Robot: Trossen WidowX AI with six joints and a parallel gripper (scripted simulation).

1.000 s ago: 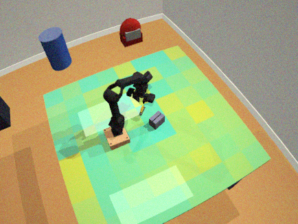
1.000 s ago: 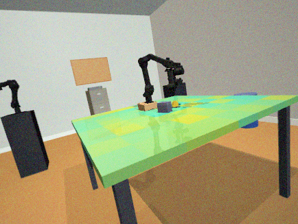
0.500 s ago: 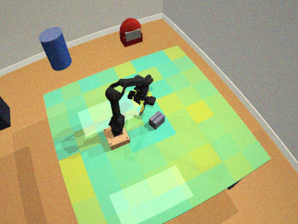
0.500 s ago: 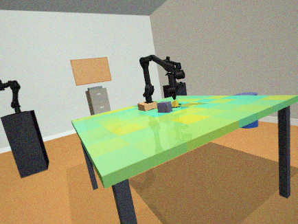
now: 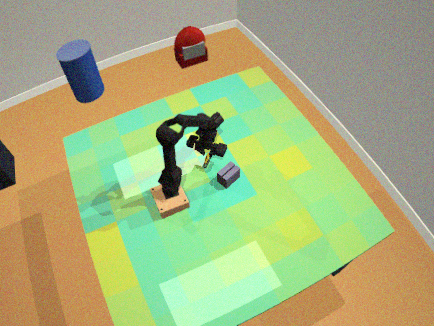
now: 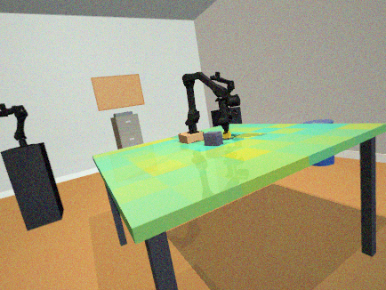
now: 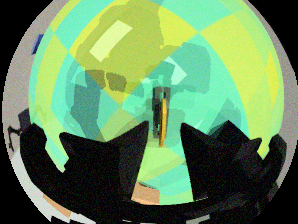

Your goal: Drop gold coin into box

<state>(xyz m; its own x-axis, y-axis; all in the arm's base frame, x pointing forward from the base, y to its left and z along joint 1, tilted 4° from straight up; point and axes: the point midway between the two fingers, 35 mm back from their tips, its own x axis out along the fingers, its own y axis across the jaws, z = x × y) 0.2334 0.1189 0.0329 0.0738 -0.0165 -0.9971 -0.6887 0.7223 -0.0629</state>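
The gold coin lies 1 cm below my gripper tip.
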